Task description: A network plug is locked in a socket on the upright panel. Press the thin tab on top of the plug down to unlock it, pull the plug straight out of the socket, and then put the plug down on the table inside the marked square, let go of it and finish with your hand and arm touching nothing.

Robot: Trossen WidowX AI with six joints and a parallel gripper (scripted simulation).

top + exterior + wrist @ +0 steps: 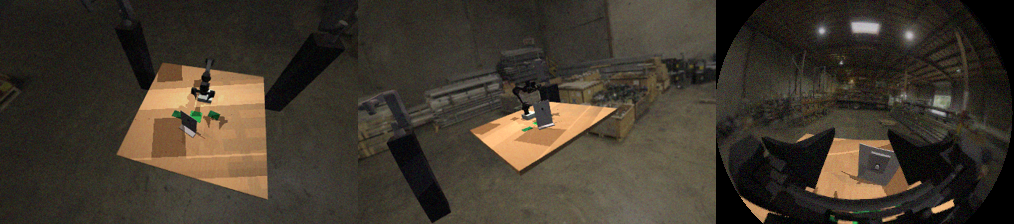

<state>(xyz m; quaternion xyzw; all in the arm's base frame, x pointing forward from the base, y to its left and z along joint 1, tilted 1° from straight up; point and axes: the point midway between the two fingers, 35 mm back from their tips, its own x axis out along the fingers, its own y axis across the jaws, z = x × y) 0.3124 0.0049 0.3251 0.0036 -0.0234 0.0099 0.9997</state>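
My gripper tip is 20 cm above the network plug, 7 cm to the left of it and 7 cm short of it. The rest, counted from my gripper tip: grey upright panel (26 cm below, 9 cm ahead, 8 cm to the right); then green marked square (38 cm below, 7 cm behind, 4 cm to the right).
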